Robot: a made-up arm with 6 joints. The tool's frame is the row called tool. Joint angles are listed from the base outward.
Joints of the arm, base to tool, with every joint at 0 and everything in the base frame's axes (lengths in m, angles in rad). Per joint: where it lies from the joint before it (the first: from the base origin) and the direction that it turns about. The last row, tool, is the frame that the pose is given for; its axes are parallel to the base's.
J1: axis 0 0 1 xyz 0 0 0.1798
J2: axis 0 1 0 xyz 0 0 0
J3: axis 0 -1 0 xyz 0 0 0.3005
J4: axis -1 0 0 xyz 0 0 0
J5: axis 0 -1 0 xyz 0.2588 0 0
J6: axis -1 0 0 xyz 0 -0.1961 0
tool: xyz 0 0 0
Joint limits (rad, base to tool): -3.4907..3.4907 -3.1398..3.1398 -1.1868..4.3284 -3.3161..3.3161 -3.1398..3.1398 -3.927..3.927
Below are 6 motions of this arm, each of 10 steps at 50 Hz.
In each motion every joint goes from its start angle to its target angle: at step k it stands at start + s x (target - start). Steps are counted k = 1, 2, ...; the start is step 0. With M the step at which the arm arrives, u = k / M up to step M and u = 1 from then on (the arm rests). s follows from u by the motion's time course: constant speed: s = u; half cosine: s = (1 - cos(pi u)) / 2; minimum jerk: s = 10 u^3 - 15 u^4 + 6 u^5.
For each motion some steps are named. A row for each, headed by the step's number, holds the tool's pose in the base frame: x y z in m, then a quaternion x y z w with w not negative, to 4 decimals.
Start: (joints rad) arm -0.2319 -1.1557 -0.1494 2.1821 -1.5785 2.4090
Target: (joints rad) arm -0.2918 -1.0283 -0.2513 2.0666 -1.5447 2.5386
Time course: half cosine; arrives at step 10
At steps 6, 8, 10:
6: -0.1868 0.1558 0.6295 0.4229 -0.8890 0.0769 0.1576
8: -0.1665 0.1482 0.6368 0.4293 -0.8838 0.0382 0.1822
10: -0.1587 0.1451 0.6394 0.4314 -0.8813 0.0233 0.1914

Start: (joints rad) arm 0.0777 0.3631 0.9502 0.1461 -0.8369 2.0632
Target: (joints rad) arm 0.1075 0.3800 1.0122 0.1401 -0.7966 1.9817
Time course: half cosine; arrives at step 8
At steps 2, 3, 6, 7, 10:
2: 0.3209 -0.1683 0.6287 -0.8787 0.0658 0.0954 0.4631
3: 0.3214 -0.1668 0.6297 -0.8761 0.0604 0.0905 0.4697
6: 0.3228 -0.1618 0.6330 -0.8666 0.0420 0.0744 0.4916
7: 0.3231 -0.1608 0.6337 -0.8646 0.0382 0.0713 0.4960
10: 0.3231 -0.1604 0.6339 -0.8638 0.0369 0.0702 0.4975

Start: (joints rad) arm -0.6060 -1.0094 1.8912 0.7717 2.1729 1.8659
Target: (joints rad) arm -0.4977 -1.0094 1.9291 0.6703 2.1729 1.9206
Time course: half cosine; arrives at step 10
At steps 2, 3, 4, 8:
2: -0.5247 0.1843 0.2690 -0.3311 0.3164 0.2654 0.8484
3: -0.5272 0.1763 0.2694 -0.3404 0.3158 0.2711 0.8431
4: -0.5301 0.1663 0.2699 -0.3521 0.3149 0.2783 0.8363
8: -0.5398 0.1260 0.2722 -0.3986 0.3095 0.3058 0.8074

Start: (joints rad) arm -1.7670 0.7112 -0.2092 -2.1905 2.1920 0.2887
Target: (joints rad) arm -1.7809 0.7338 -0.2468 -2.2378 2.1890 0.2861
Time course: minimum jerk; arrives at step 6
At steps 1, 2, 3, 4, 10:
1: 0.0679 -0.2435 0.1047 0.1345 0.0573 0.8659 0.4784
2: 0.0689 -0.2424 0.1042 0.1338 0.0513 0.8645 0.4818
3: 0.0705 -0.2407 0.1034 0.1329 0.0414 0.8620 0.4874
4: 0.0722 -0.2390 0.1027 0.1319 0.0314 0.8594 0.4930
10: 0.0733 -0.2378 0.1022 0.1313 0.0243 0.8574 0.4970

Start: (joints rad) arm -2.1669 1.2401 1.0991 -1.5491 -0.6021 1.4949
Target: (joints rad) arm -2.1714 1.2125 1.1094 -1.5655 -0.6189 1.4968
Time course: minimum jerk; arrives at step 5
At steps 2, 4, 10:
2: -0.2923 -0.4238 0.0521 0.0885 -0.0066 -0.7020 0.7066
4: -0.2938 -0.4270 0.0625 0.0776 -0.0136 -0.6997 0.7100
10: -0.2940 -0.4273 0.0635 0.0766 -0.0143 -0.6995 0.7103

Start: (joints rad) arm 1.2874 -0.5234 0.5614 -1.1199 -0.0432 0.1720
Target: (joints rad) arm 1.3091 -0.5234 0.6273 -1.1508 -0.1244 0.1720
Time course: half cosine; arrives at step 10
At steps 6, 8, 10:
6: 0.1113 0.0956 0.5975 0.5668 -0.1218 0.6825 0.4451
8: 0.1089 0.0945 0.6017 0.5638 -0.1209 0.6909 0.4361
10: 0.1080 0.0941 0.6033 0.5626 -0.1206 0.6942 0.4326

